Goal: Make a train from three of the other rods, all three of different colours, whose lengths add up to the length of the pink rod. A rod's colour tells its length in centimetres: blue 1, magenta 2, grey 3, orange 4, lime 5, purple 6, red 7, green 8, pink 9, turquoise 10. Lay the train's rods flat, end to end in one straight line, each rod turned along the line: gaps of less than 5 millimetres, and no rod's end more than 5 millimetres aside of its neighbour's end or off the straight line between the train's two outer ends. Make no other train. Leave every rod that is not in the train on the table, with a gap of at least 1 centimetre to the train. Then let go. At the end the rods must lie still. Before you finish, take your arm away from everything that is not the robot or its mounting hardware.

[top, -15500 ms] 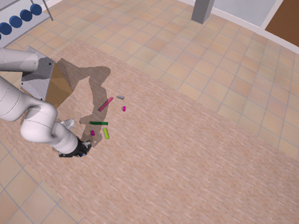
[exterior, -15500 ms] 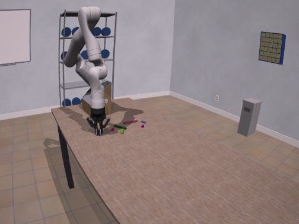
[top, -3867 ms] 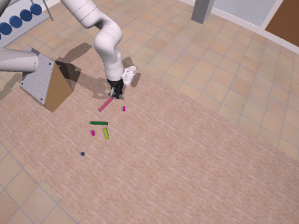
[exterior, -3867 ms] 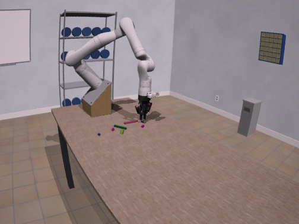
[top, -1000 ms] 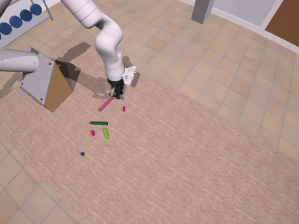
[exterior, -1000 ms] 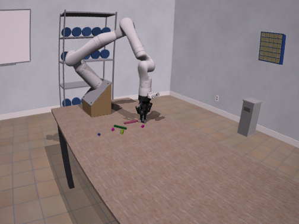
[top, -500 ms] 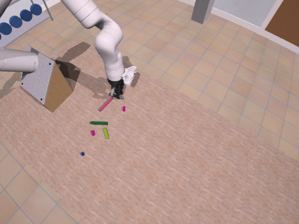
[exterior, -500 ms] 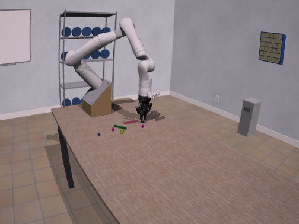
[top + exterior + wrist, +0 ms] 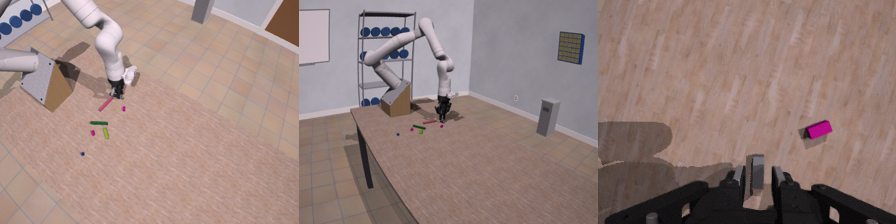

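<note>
My gripper is now 3 cm above the grey rod. Round my hand: green rod: 17 cm to the right, 3 cm below, 2 cm ahead; lime rod: 18 cm to the right, 8 cm ahead, 3 cm below; pink rod: 7 cm to the right, 3 cm below, 3 cm behind.
</note>
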